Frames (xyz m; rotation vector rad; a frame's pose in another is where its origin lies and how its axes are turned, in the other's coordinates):
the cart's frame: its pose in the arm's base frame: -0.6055 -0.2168 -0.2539 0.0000 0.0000 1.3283
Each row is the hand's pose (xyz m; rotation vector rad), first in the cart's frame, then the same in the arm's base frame.
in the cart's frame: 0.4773 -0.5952 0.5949 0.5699 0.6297 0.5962
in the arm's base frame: 0.0869 0.1036 0.3410 0.0698 0.9755 1.8305
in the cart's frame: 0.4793 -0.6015 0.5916 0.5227 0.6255 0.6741
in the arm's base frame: 0.0935 0.1040 0.3377 0.0303 0.9475 1.9147
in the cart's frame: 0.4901 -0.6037 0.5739 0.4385 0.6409 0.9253
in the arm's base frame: 0.0982 0.1140 0.3200 -0.0597 0.9304 2.1703
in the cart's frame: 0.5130 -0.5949 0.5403 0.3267 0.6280 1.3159
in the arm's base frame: 0.0952 0.1383 0.2864 -0.1643 0.8805 2.5692
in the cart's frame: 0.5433 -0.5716 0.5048 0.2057 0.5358 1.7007
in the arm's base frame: 0.0798 0.1733 0.2509 -0.2253 0.7347 2.9750
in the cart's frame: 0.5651 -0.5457 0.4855 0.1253 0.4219 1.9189
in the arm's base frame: 0.0599 0.2007 0.2316 0.2061 -0.5229 -2.9593
